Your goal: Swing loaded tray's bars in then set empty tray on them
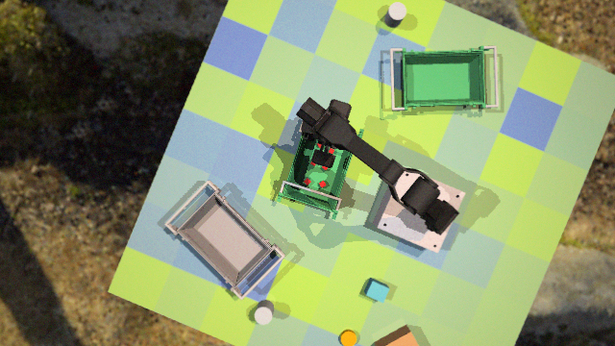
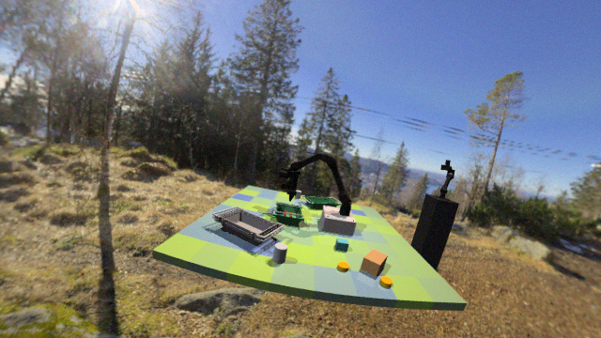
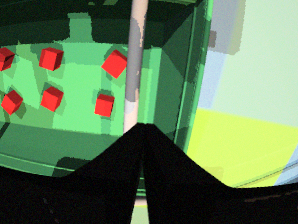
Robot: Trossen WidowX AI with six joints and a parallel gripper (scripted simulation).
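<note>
My gripper tip is now 23 cm past the green tray, 33 cm to the left of it and 5 cm above it. Round my gripper tip: brown cube (51 cm behind, 49 cm to the left, 6 cm below); then teal cube (37 cm behind, 36 cm to the left, 7 cm below).
</note>
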